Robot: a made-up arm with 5 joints. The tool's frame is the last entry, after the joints. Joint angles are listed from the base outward. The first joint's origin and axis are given. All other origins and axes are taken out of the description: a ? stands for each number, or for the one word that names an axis. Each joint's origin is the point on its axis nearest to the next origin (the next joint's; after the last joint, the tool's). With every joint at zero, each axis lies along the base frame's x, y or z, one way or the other. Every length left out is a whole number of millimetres.
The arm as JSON. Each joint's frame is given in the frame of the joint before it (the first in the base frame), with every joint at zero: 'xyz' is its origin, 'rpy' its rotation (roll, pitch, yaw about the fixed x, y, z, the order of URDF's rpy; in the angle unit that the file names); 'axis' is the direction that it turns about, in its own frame. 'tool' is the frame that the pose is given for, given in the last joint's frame.
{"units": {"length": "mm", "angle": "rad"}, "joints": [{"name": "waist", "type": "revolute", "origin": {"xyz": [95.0, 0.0, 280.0], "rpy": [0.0, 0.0, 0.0]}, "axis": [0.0, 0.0, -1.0]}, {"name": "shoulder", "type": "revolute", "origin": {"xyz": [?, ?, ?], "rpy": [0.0, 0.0, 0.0]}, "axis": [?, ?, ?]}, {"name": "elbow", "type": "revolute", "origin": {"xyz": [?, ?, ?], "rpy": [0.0, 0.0, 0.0]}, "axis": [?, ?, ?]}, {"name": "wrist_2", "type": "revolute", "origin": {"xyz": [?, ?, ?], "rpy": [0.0, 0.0, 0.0]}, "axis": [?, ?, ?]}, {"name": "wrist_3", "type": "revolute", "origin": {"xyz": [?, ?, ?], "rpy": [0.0, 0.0, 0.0]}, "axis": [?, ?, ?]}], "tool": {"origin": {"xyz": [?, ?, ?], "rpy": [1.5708, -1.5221, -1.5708]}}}
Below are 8 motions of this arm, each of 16 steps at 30 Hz.
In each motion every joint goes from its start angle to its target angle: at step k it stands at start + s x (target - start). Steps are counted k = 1, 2, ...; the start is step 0. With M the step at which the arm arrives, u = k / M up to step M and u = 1 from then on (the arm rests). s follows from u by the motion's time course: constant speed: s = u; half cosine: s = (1 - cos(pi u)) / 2; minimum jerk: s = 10 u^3 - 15 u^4 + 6 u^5.
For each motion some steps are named. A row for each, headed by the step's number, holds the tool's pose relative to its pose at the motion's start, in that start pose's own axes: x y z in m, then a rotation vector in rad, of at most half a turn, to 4 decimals.
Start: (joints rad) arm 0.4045 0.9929 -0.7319 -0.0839 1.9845
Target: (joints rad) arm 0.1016 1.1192 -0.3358 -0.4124 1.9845
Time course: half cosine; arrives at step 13
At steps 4, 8, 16:
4: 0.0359 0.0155 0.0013 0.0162 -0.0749 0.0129
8: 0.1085 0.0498 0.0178 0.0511 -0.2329 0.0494
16: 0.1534 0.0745 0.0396 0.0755 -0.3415 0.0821

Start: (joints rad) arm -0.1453 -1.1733 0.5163 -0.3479 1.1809
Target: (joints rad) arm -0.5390 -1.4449 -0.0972 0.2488 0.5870
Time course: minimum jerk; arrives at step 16
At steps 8, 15, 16:
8: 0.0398 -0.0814 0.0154 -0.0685 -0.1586 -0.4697
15: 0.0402 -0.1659 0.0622 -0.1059 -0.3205 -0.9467
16: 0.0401 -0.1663 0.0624 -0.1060 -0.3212 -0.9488

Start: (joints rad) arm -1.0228 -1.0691 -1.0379 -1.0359 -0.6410
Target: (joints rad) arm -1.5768 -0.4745 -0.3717 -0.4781 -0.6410
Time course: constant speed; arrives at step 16
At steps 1, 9, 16:
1: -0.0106 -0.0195 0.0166 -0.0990 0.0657 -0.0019
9: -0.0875 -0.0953 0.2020 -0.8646 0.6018 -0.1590
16: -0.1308 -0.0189 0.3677 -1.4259 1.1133 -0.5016

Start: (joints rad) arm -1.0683 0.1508 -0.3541 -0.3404 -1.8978
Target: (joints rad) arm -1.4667 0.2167 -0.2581 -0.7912 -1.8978
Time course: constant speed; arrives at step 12
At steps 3, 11, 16:
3: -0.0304 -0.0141 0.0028 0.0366 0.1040 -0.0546
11: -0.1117 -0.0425 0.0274 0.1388 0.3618 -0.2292
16: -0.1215 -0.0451 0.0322 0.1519 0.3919 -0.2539

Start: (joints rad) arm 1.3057 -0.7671 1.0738 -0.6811 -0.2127
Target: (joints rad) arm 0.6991 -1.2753 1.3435 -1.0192 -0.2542
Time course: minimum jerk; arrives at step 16
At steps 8, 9, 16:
8: 0.0197 0.0567 0.0374 0.3315 -0.2047 -0.1713
9: 0.0244 0.0660 0.0482 0.4031 -0.2514 -0.2220
16: 0.0396 0.0853 0.0865 0.6220 -0.4021 -0.4179

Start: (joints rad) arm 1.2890 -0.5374 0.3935 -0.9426 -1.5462
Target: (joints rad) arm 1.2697 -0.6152 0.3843 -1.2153 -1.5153
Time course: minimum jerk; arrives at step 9
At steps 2, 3, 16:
2: -0.0004 0.0036 -0.0003 0.0275 0.0013 0.0010
3: -0.0010 0.0100 -0.0005 0.0754 0.0033 0.0028
16: -0.0042 0.0472 0.0023 0.3596 0.0089 0.0121

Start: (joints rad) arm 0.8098 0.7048 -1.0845 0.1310 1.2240
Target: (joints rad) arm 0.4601 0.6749 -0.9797 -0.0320 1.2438
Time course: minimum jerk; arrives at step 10
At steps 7, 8, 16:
7: 0.1078 0.0417 0.0178 0.0383 -0.2877 -0.0660
8: 0.1211 0.0462 0.0224 0.0427 -0.3234 -0.0758
16: 0.1283 0.0486 0.0251 0.0452 -0.3431 -0.0813

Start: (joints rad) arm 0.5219 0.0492 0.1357 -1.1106 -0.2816
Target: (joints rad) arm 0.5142 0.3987 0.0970 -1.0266 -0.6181
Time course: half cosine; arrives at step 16
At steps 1, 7, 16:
1: -0.0010 -0.0003 0.0003 -0.0012 0.0036 -0.0033
7: -0.0411 -0.0130 0.0152 -0.0597 0.1474 -0.1375
16: -0.0980 -0.0307 0.0488 -0.1846 0.3512 -0.3373

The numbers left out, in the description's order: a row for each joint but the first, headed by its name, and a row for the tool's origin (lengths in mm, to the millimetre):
shoulder: xyz 34.0 4.0 0.0, axis 0.0 1.0 0.0
elbow: xyz 37.0 0.0 149.0, axis 0.0 1.0 0.0
wrist_2: xyz 178.0 0.0 7.0, axis 0.0 1.0 0.0
wrist_3: xyz 82.0 0.0 0.0, axis -1.0 0.0 0.0
tool: xyz 0.0 0.0 0.0

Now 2 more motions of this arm.
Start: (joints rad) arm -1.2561 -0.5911 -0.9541 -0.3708 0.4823
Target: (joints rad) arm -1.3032 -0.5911 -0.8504 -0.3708 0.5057
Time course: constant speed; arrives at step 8
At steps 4, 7, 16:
4: -0.0120 0.0046 0.0033 0.0154 0.0501 -0.0107
7: -0.0207 0.0084 0.0062 0.0280 0.0872 -0.0189
16: -0.0235 0.0098 0.0073 0.0324 0.0994 -0.0217

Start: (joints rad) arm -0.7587 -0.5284 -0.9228 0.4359 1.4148
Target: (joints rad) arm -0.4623 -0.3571 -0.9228 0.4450 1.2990
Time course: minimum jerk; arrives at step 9
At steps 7, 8, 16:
7: -0.0406 0.0473 -0.0249 0.1182 0.2000 0.1136
8: -0.0446 0.0501 -0.0260 0.1251 0.2158 0.1206
16: -0.0453 0.0506 -0.0262 0.1264 0.2186 0.1219

